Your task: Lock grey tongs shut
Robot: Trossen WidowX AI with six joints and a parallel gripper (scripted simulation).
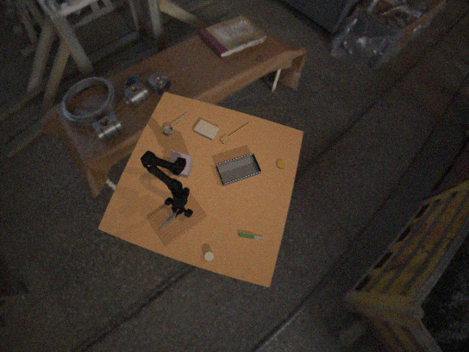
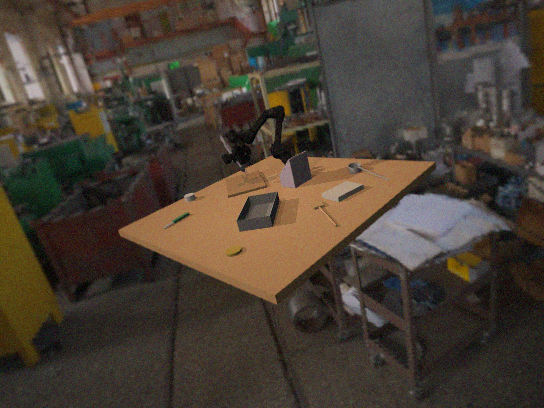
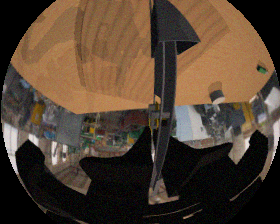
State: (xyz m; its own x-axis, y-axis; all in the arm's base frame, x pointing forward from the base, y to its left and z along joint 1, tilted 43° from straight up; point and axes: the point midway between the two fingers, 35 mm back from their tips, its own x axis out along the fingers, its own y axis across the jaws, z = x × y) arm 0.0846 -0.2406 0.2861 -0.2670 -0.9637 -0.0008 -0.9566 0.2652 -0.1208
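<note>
The wooden board is 20 mm behind my gripper tip, 20 mm to the left of it and 150 mm below it. From my gripper tip the other things lie so: roasting tin: 340 mm ahead, 480 mm to the left, 130 mm below; yellow disc: 660 mm ahead, 620 mm to the left, 150 mm below; white cap: 270 mm ahead, 190 mm to the right, 140 mm below.
</note>
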